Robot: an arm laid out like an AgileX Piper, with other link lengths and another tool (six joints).
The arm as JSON. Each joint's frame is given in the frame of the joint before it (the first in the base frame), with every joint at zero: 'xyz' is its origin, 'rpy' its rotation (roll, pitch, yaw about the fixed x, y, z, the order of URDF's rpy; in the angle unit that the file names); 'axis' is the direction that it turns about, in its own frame. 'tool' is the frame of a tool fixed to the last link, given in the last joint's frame.
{
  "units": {
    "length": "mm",
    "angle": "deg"
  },
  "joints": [
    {
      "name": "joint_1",
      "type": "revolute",
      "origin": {
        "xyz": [
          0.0,
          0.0,
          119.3
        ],
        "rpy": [
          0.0,
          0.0,
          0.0
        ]
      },
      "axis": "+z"
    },
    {
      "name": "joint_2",
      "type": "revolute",
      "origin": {
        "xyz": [
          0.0,
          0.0,
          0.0
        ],
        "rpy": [
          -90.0,
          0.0,
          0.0
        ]
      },
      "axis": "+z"
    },
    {
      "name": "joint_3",
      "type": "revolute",
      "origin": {
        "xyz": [
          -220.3,
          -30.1,
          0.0
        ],
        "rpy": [
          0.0,
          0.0,
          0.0
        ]
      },
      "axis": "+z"
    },
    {
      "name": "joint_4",
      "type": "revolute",
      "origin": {
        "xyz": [
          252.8,
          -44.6,
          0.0
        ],
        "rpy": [
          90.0,
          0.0,
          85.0
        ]
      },
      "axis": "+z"
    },
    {
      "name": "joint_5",
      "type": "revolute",
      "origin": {
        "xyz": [
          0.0,
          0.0,
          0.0
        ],
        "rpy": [
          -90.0,
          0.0,
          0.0
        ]
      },
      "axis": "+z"
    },
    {
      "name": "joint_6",
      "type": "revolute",
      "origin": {
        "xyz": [
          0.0,
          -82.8,
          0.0
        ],
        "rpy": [
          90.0,
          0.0,
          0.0
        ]
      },
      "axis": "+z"
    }
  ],
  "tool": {
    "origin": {
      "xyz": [
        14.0,
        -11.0,
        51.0
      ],
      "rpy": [
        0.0,
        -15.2,
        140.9
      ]
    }
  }
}
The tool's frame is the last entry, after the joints.
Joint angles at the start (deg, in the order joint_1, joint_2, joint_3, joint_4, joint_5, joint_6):
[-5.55, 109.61, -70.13, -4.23, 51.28, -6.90]
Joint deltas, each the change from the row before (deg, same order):
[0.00, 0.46, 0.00, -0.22, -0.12, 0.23]
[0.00, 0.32, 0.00, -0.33, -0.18, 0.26]
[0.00, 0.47, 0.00, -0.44, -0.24, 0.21]
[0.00, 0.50, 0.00, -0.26, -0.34, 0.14]
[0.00, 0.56, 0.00, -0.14, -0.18, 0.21]
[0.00, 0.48, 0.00, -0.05, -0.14, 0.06]
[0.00, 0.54, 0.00, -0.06, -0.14, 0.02]
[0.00, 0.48, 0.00, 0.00, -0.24, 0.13]
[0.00, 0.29, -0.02, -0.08, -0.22, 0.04]
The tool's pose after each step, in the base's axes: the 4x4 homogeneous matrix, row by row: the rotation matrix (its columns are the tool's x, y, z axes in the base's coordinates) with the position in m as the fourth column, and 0 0 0 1 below. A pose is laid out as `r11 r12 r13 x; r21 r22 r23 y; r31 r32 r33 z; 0 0 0 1`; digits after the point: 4 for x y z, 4 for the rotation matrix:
0.7235 0.6777 -0.1311 0.3200; 0.6393 -0.7295 -0.2430 -0.0524; -0.2603 0.0920 -0.9611 0.0545; 0 0 0 1
0.7235 0.6772 -0.1338 0.3200; 0.6375 -0.7298 -0.2467 -0.0530; -0.2647 0.0932 -0.9598 0.0528; 0 0 0 1
0.7216 0.6784 -0.1377 0.3200; 0.6369 -0.7286 -0.2521 -0.0538; -0.2713 0.0942 -0.9579 0.0503; 0 0 0 1
0.7204 0.6792 -0.1403 0.3202; 0.6366 -0.7278 -0.2549 -0.0542; -0.2753 0.0943 -0.9567 0.0475; 0 0 0 1
0.7198 0.6784 -0.1470 0.3198; 0.6349 -0.7291 -0.2556 -0.0544; -0.2806 0.0906 -0.9555 0.0443; 0 0 0 1
0.7184 0.6787 -0.1527 0.3195; 0.6347 -0.7293 -0.2555 -0.0544; -0.2848 0.0866 -0.9547 0.0416; 0 0 0 1
0.7161 0.6796 -0.1593 0.3191; 0.6351 -0.7290 -0.2555 -0.0545; -0.2898 0.0818 -0.9536 0.0386; 0 0 0 1
0.7161 0.6785 -0.1636 0.3190; 0.6339 -0.7304 -0.2545 -0.0544; -0.2922 0.0786 -0.9531 0.0358; 0 0 0 1
0.7156 0.6790 -0.1643 0.3191; 0.6340 -0.7300 -0.2553 -0.0545; -0.2933 0.0785 -0.9528 0.0343; 0 0 0 1

